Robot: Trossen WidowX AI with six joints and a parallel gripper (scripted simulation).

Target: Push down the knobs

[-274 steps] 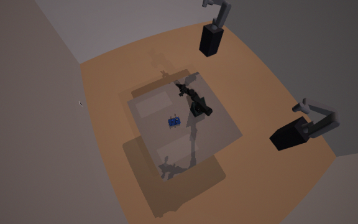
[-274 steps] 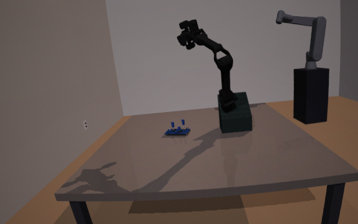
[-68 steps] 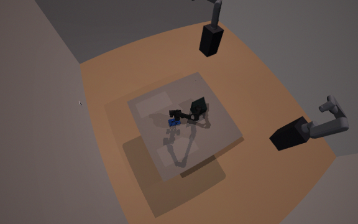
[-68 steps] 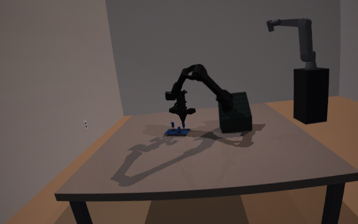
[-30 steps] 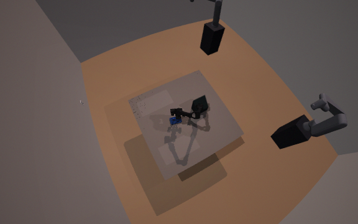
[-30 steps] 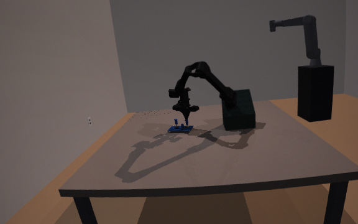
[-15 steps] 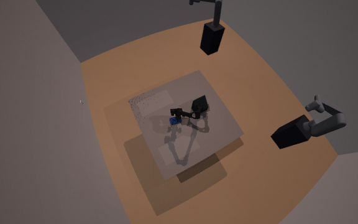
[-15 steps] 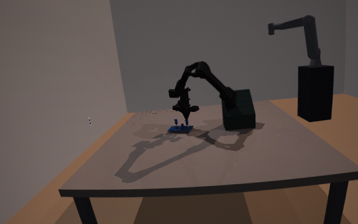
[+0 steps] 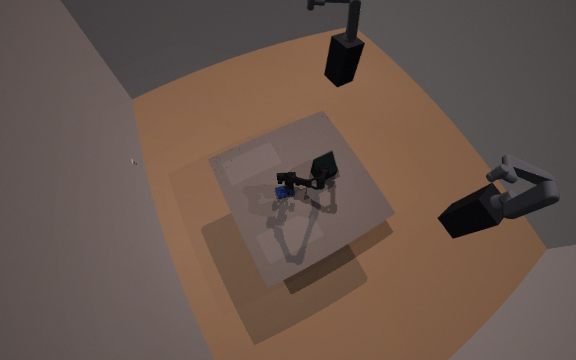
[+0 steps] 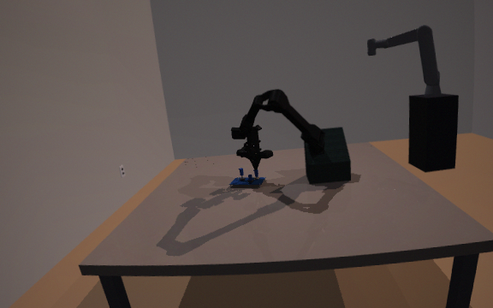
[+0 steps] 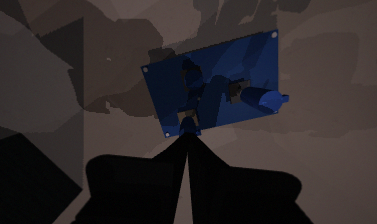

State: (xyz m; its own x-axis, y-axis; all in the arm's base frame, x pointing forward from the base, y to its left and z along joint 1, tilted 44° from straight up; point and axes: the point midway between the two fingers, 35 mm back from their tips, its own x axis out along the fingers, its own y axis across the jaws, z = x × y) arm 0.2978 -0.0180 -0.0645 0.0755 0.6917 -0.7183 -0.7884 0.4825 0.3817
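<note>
The knob is 7 cm ahead of my gripper tip.
</note>
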